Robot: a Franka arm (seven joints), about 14 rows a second.
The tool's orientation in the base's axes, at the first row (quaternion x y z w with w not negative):
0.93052 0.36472 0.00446 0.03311
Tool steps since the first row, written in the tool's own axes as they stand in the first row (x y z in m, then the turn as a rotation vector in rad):
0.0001 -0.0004 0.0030 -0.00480 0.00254 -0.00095
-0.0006 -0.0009 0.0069 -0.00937 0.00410 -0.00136
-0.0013 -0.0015 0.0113 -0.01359 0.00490 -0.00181
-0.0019 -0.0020 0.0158 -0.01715 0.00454 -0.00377
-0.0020 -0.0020 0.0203 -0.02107 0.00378 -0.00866
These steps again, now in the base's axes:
-0.0001 0.0002 -0.0030 -0.00183 -0.00506 0.00119
-0.0008 -0.0002 -0.0069 -0.00414 -0.00928 0.00177
-0.0016 -0.0004 -0.0114 -0.00671 -0.01271 0.00234
-0.0022 -0.0007 -0.0159 -0.00963 -0.01475 0.00433
-0.0022 -0.0011 -0.0204 -0.01318 -0.01657 0.00922

